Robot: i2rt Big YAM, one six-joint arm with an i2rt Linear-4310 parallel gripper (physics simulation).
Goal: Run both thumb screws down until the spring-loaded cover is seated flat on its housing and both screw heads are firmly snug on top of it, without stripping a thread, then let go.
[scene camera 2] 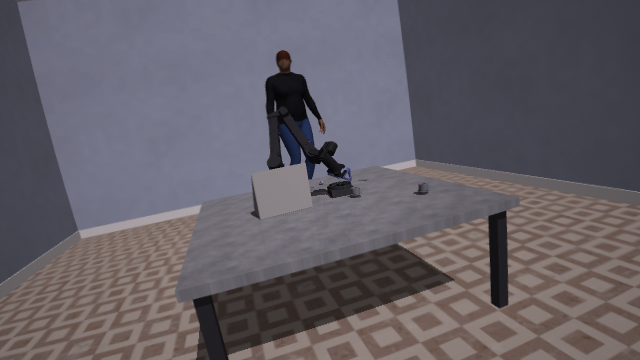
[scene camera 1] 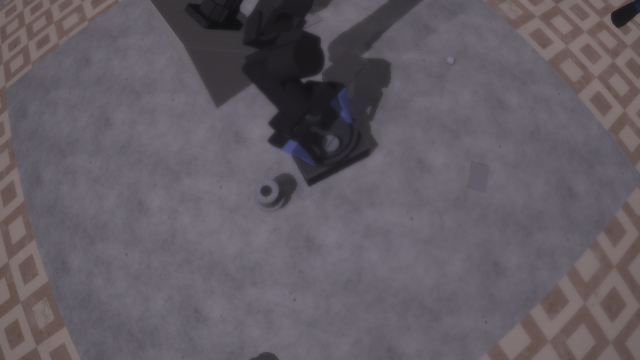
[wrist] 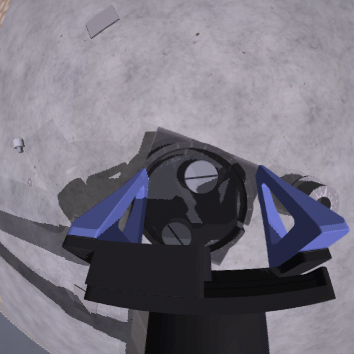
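Note:
The dark housing stands on the table with a round dark cover on top. One thumb screw shows a pale slotted head at the cover's upper part in the wrist view. The other thumb screw shows its slotted head lower down, partly hidden by the gripper body. My gripper is wide open and empty above the cover, its blue fingers on either side of it. Whether the cover is flat or the heads are snug cannot be told.
A grey knurled cylinder stands beside the housing. Another grey cylinder stands farther right. A pale upright panel stands left of the housing in scene camera 2. A small pale part and flat grey plate lie apart.

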